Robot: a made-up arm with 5 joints.
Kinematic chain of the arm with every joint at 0, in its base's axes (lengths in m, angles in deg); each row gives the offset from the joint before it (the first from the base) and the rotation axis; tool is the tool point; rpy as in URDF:
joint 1: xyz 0.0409 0 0.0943 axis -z
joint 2: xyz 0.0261 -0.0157 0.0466 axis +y
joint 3: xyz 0.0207 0 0.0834 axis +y
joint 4: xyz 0.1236 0 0.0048 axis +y
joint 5: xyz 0.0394 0.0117 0 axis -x
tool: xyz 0 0 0 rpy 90 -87.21 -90
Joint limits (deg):
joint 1: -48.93..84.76
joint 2: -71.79..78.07
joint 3: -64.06..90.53
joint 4: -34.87..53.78
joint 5: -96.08..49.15
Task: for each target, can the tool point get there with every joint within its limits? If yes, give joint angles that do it. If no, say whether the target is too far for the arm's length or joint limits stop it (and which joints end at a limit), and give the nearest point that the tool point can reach.
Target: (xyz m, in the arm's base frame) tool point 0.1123 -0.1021 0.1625
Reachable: yes | joints 53.19 -57.33 76.45 -11.94 7.64
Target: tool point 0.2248 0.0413 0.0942
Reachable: yes | joints -13.88 20.92 25.97 3.17 19.46
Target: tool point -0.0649 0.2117 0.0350
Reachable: no: joint limits stop it (at a limit: joint 2) | nearest point 0.0210 0.0399 0.0916 | short by 0.200 m
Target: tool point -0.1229 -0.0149 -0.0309
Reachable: no: joint limits stop it (at a limit: joint 2) | nearest point 0.0137 -0.0025 0.0525 | short by 0.161 m
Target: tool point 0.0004 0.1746 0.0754
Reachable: no: joint limits stop it (at a limit: joint 2, joint 3) | nearest point 0.0303 0.0459 0.1012 | short by 0.135 m
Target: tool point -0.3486 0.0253 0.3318
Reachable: no: too far | nearest point -0.1357 0.0115 0.2788 | short by 0.220 m
